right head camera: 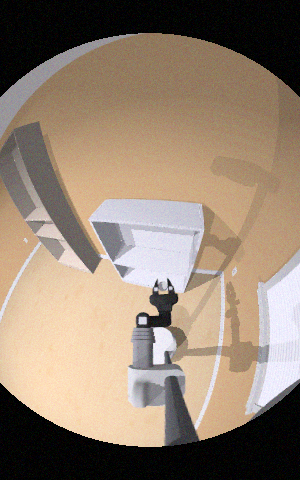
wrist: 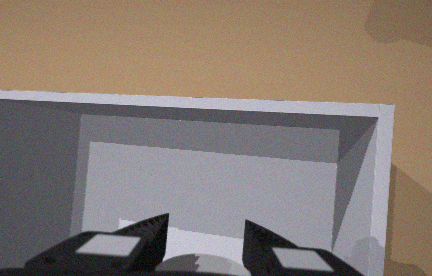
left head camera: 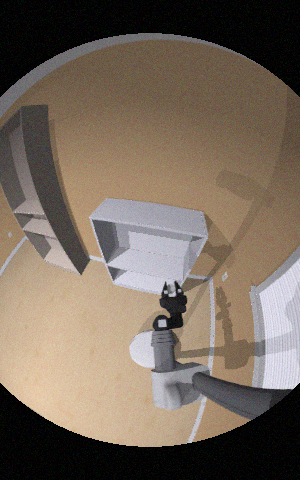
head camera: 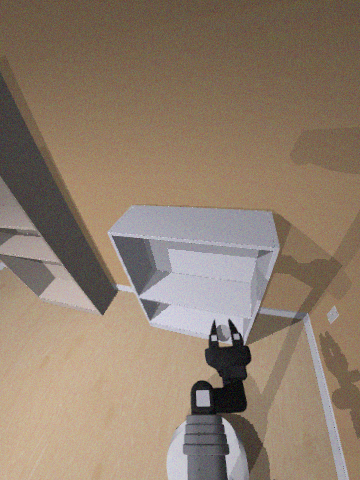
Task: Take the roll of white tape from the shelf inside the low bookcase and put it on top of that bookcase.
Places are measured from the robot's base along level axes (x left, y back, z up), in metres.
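Where they show: gripper, fingertip midpoint: (right head camera: 161, 277) (wrist: 205, 236) (left head camera: 169, 280) (head camera: 221, 320); robot's base at its link origin: (right head camera: 155, 344) (left head camera: 149, 347).
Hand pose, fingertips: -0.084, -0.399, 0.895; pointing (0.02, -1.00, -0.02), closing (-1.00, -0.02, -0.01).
Things, the pixels of their top centre, and the offset from my fingertips, as dx, dy, dz. "pt": a spot on its surface instead.
- low bookcase at a spot on its surface: (head camera: 200, 225) (right head camera: 151, 212) pt +0.042, -0.403, +0.137
- white tape at its top centre: (head camera: 223, 331) (right head camera: 162, 284) (left head camera: 170, 287) -0.001, +0.038, -0.005
- white ribbed panel at a spot on its surface: (right head camera: 280, 345) pt -0.602, +0.536, +0.034
The low bookcase (head camera: 200, 225) (left head camera: 150, 215) (right head camera: 150, 212) is white and stands against the wall, its front open. In the wrist view its top front edge (wrist: 200, 103) crosses above the fingers, with the upper compartment behind them. My gripper (head camera: 222, 322) (left head camera: 172, 283) (right head camera: 163, 280) (wrist: 205, 236) is in front of the bookcase, near its right side, outside the opening and lower than the top board. It is shut on the roll of white tape (head camera: 223, 333) (left head camera: 172, 289) (right head camera: 162, 285) (wrist: 200, 266), which sits between the two fingers. The fingers and the lower image edge hide part of the roll in the wrist view.
A tall dark bookcase (head camera: 55, 200) (left head camera: 45, 175) (right head camera: 55, 200) with pale shelves stands to the left of the low one. A wall with a white baseboard (head camera: 325, 390) runs along the right. A white ribbed panel (left head camera: 282, 340) (right head camera: 280, 345) is farther right.
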